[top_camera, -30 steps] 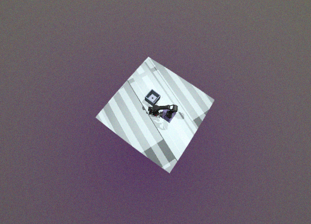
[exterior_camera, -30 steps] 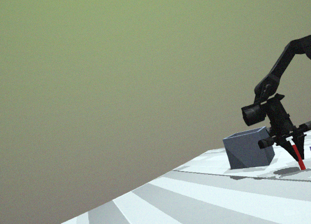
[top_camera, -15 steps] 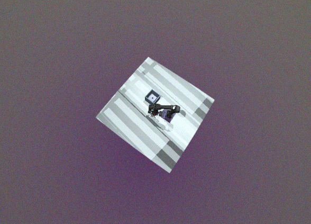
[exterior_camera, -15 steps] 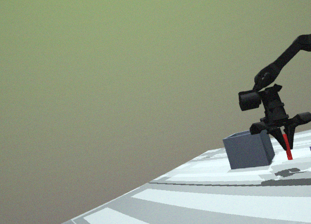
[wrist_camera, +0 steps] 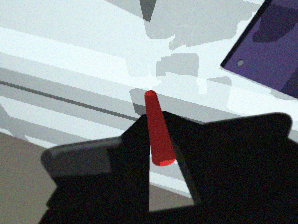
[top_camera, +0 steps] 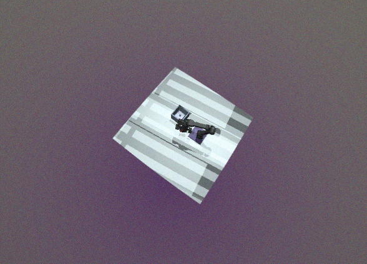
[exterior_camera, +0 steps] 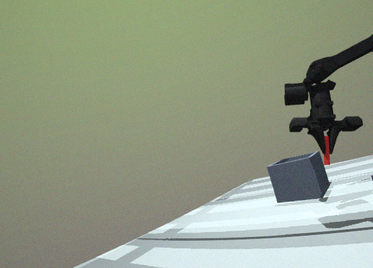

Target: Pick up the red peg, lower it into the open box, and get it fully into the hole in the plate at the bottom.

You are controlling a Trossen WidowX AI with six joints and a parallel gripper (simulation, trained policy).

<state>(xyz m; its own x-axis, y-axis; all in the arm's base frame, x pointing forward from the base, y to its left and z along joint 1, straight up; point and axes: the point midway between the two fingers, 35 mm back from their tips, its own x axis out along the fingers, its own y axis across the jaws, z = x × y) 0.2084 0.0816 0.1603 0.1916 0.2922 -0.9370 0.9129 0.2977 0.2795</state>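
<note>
The plate lies 12 cm ahead of my gripper tip, 20 cm to the right of it and 10 cm below it. Also, from my gripper tip: red peg (1 cm to the right, 1 cm above).
</note>
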